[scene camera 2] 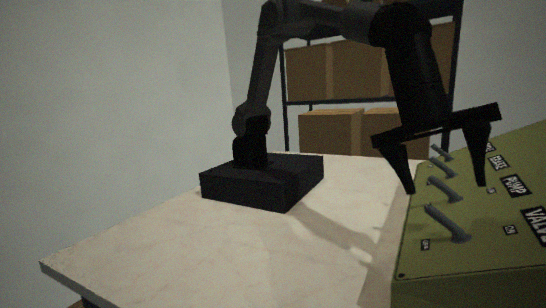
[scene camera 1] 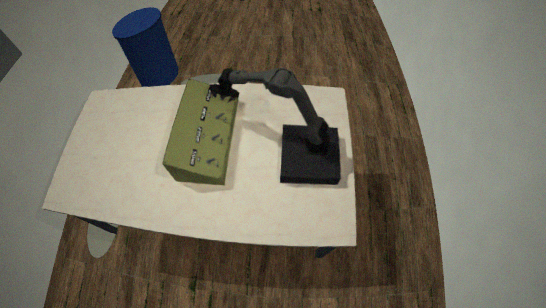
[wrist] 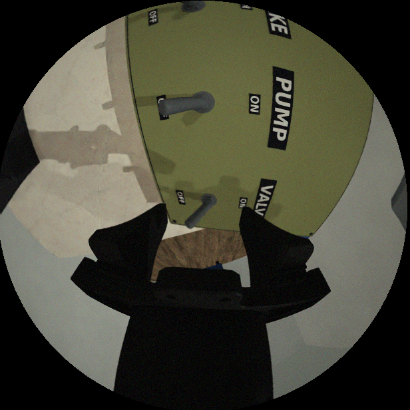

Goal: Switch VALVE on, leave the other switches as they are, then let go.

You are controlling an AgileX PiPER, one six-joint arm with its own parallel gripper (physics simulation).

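The olive switch box (scene camera 1: 192, 130) (scene camera 2: 480, 260) (wrist: 320, 125) has a slanted panel. The grey VALVE lever (scene camera 2: 446, 223) (wrist: 200, 212) leans to its OFF side; in scene camera 1 the gripper hides it. The PUMP lever (scene camera 1: 221, 117) (scene camera 2: 440, 186) (wrist: 185, 104), BRAKE lever (scene camera 1: 217, 138) (scene camera 2: 443, 167) and DRIVE lever (scene camera 1: 213, 162) (scene camera 2: 441, 152) also lean to the OFF side. My gripper (scene camera 1: 224, 95) (scene camera 2: 445, 189) (wrist: 203, 214) is open and empty over the VALVE end of the box. In the wrist view the VALVE lever shows between the fingers; no contact shows.
The box stands on a pale table (scene camera 1: 125, 200) (scene camera 2: 200, 260), near the black arm base (scene camera 1: 310, 160) (scene camera 2: 245, 187). A blue cylinder (scene camera 1: 147, 50) stands beyond the table's far edge. A shelf rack (scene camera 2: 340, 101) with cardboard boxes (scene camera 2: 327, 132) stands behind the arm.
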